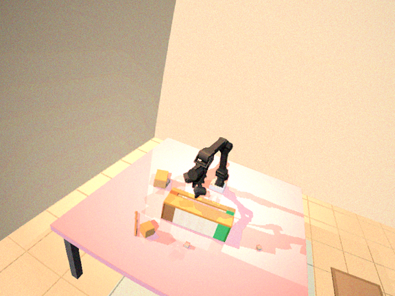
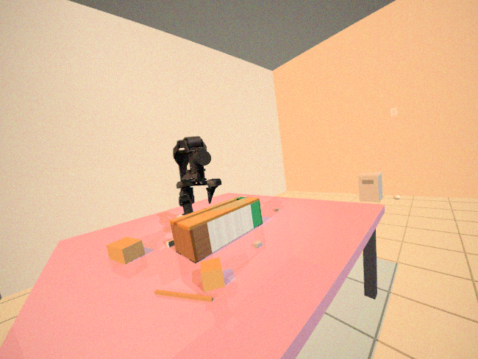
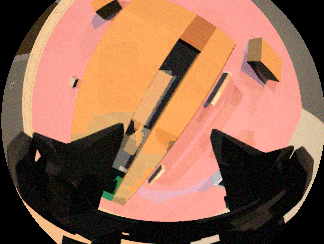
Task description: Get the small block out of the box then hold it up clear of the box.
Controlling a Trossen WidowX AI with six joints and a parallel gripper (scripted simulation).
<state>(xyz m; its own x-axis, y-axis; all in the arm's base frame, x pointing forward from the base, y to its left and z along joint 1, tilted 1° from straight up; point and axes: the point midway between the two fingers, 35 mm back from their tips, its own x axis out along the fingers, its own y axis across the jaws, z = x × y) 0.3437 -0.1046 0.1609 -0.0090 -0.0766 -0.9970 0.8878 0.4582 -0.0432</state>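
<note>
My gripper tip is now 1 cm short of the box, 6 cm to the right of it and 10 cm above it. From my gripper tip the other things lie so: thin orange stick: 22 cm ahead, 23 cm to the right, 16 cm below.
</note>
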